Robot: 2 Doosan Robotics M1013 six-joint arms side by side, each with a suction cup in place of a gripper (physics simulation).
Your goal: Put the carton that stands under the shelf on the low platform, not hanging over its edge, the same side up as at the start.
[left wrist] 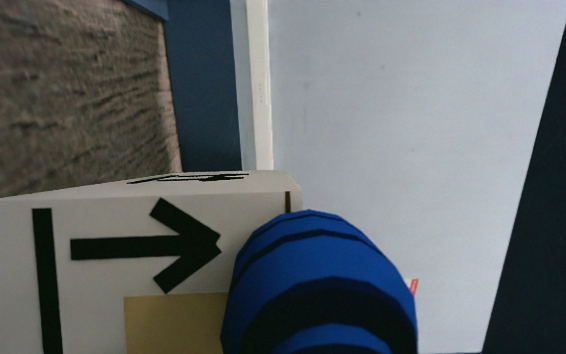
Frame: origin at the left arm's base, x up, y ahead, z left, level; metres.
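Seen in the pictures: left end effector, tool point: (306, 262).
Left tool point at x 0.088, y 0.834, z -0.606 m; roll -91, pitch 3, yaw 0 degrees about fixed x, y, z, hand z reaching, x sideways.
A point is followed by its place in that frame.
The white carton (100, 220) @(x 0.032, y 0.839, z -0.592 m) fills the lower left of the left wrist view, very near, with black arrows pointing right and a tan patch on its near face. A narrow strip of its side face shows along the top. The blue left suction cup (320, 270) is in front of its right-hand edge and covers part of it, reaching past that edge. Its rim is hidden, so whether it touches or holds the carton cannot be told. The carton's lower part is cut off by the frame. The right suction cup and the low platform cannot be made out in this view.
Rough brown floor (75, 90) @(x 0.000, y 0.898, z -0.569 m) shows at upper left. Beyond it are a dark blue band (205, 90) @(x 0.026, y 1.015, z -0.593 m), a white strip (261, 90) and a pale grey wall (390, 125). A dark surface (535, 250) @(x 0.311, y 0.966, z -0.731 m) bounds the right side. A small red and white label (414, 286) shows beside the cup.
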